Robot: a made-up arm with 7 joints. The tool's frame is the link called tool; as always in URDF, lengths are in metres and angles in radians.
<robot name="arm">
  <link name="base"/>
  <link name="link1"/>
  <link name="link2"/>
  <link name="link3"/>
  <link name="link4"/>
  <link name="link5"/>
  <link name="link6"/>
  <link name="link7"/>
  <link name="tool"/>
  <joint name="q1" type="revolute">
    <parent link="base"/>
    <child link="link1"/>
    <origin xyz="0.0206 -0.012 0.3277" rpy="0 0 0"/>
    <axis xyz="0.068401 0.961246 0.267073"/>
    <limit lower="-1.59" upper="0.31"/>
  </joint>
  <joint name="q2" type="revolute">
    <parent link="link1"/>
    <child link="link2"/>
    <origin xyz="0.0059 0.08 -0.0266" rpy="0 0 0"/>
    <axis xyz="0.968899 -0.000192 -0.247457"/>
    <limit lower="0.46" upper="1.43"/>
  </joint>
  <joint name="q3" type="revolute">
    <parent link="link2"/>
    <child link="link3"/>
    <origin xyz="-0.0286 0.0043 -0.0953" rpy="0 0 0"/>
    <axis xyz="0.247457 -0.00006 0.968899"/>
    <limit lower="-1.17" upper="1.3"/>
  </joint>
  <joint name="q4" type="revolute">
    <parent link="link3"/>
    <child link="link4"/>
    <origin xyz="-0.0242 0.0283 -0.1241" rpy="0 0 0"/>
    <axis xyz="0.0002 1 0.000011"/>
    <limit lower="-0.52" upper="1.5"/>
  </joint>
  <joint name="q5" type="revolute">
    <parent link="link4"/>
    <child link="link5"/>
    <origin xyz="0.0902 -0.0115 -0.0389" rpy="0 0 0"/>
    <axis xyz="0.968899 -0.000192 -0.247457"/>
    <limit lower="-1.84" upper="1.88"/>
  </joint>
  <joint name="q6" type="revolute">
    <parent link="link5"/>
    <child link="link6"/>
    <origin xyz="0.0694 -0.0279 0.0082" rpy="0 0 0"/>
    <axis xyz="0.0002 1 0.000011"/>
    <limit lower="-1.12" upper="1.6"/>
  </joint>
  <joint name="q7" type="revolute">
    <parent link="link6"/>
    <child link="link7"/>
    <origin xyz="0.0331 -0.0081 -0.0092" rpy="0 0 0"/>
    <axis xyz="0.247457 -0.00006 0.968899"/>
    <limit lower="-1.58" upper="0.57"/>
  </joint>
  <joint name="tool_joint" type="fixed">
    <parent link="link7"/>
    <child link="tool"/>
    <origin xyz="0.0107 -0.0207 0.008" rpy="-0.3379 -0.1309 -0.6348"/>
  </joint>
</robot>
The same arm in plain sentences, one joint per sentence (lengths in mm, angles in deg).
The arm has seven revolute joints in a row. What follows holds with every joint at zero, and every direction is one of the base frame's. Joint 1 is mounted 20.6 mm along +x and 12 mm along -y and 327.7 mm along +z from the base frame's origin and rotates about the direction (0.068403, 0.961235, 0.26711), from -91.1 to 17.76 deg. Joint 2 is mounted 5.9 mm along +x and 80 mm along +y and 26.6 mm along -z from joint 1 and rotates about the direction (0.968889, -0.0002, -0.247497), from 26.36 to 81.93 deg. Joint 3 is mounted 28.6 mm along -x and 4.3 mm along +y and 95.3 mm along -z from joint 2 and rotates about the direction (0.247497, -0.0001, 0.968889), from -67.04 to 74.48 deg. Joint 4 is mounted 24.2 mm along -x and 28.3 mm along +y and 124.1 mm along -z from joint 3 and rotates about the direction (0.0002, 1, 0), from -29.79 to 85.94 deg. Joint 5 is mounted 90.2 mm along +x and 11.5 mm along -y and 38.9 mm along -z from joint 4 and rotates about the direction (0.968889, -0.0002, -0.247497), from -105.42 to 107.72 deg. Joint 6 is mounted 69.4 mm along +x and 27.9 mm along -y and 8.2 mm along +z from joint 5 and rotates about the direction (0.0002, 1, 0), from -64.17 to 91.67 deg. Joint 7 is mounted 33.1 mm along +x and 8.1 mm along -y and 9.2 mm along -z from joint 6 and rotates about the direction (0.247497, -0.0001, 0.968889), from -90.53 to 32.66 deg. The tool frame, which is the frame that the pose is given for, is mounted 10.7 mm along +x and 20.7 mm along -y and 8 mm along +z from joint 7; its axes are the base frame's turned by roll -19.36, pitch -7.5 and yaw -36.37 deg (as in URDF: about the fixed x, then y, then z).
